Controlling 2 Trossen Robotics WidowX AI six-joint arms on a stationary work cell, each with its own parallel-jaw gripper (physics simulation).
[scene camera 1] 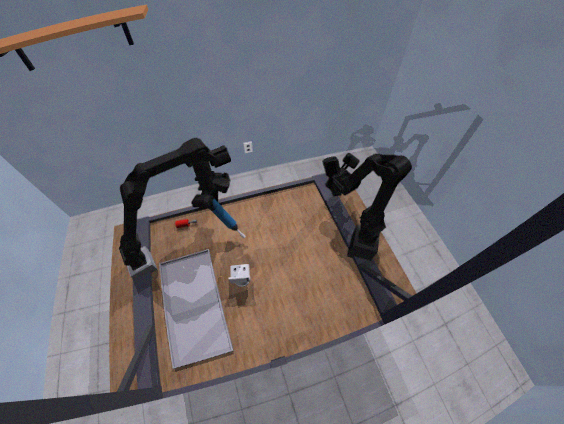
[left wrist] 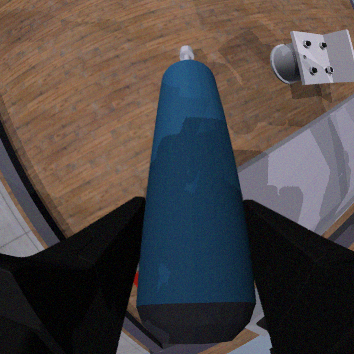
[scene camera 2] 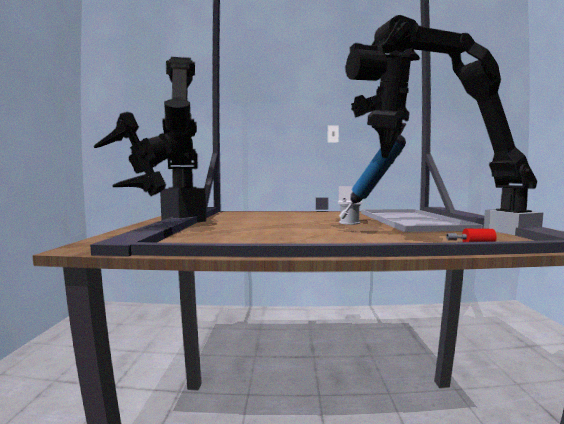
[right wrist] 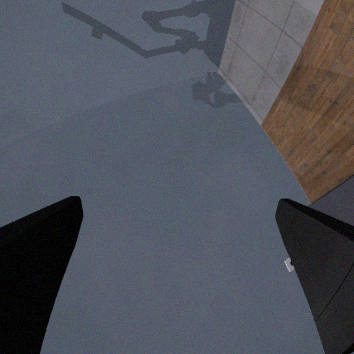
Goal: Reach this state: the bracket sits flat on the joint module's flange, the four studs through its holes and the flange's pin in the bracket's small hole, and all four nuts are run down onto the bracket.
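Frame: origin at the left arm's base, x ahead, y left, z up, level; metres.
Where they show: left gripper, fingertip midpoint: [scene camera 1: 214, 206] [left wrist: 193, 208] [scene camera 2: 386, 156]; right gripper, fingertip midpoint: [scene camera 1: 345, 166] [scene camera 2: 103, 166] [right wrist: 181, 208]; left arm's base, link origin: [scene camera 1: 137, 261] [scene camera 2: 513, 211]; right arm's base, link origin: [scene camera 1: 367, 237] [scene camera 2: 182, 188].
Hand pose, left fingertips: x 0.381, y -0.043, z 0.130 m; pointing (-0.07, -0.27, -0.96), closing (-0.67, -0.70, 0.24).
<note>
Things, the pixels of their centre, and the offset from my left fingertips.
- white L-shaped bracket, body centre: [left wrist: 324, 55] [scene camera 2: 350, 195] [scene camera 1: 239, 271] 0.045 m back, 0.243 m right, 0.102 m down
- grey-white joint module, body centre: [left wrist: 301, 60] [scene camera 2: 349, 210] [scene camera 1: 240, 275] 0.045 m back, 0.243 m right, 0.147 m down
- blue nut driver, body centre: [left wrist: 190, 115] [scene camera 2: 369, 179] [scene camera 1: 225, 218] 0.019 m ahead, 0.036 m right, 0.052 m down
- grey tray, body centre: [left wrist: 333, 171] [scene camera 2: 411, 218] [scene camera 1: 192, 304] 0.261 m back, 0.226 m right, 0.176 m down
- red-handled tool, body centre: [left wrist: 146, 280] [scene camera 2: 469, 236] [scene camera 1: 186, 222] 0.128 m back, 0.125 m left, 0.167 m down
A white L-shaped bracket [scene camera 1: 240, 271] [scene camera 2: 345, 192] [left wrist: 318, 57] lies with its flat plate on top of the grey-white joint module [scene camera 1: 243, 283] [scene camera 2: 349, 215] [left wrist: 286, 63], its other plate upright. Four studs with dark fittings show through the plate in the left wrist view; how far down any nuts are is too small to tell. My left gripper [scene camera 1: 212, 201] [scene camera 2: 392, 144] [left wrist: 193, 208] is shut on a blue nut driver [scene camera 1: 224, 215] [scene camera 2: 376, 171] [left wrist: 192, 175], held tilted with its pale tip above the table, apart from the bracket. My right gripper [scene camera 1: 341, 162] [scene camera 2: 104, 166] [right wrist: 181, 208] is open and empty, raised near its base.
A grey tray [scene camera 1: 195, 332] [scene camera 2: 435, 228] [left wrist: 310, 160] lies left of the module in scene camera 1. A red-handled tool [scene camera 1: 182, 223] [scene camera 2: 480, 235] [left wrist: 136, 279] lies near the table's edge. Dark frame rails [scene camera 2: 325, 249] border the table.
</note>
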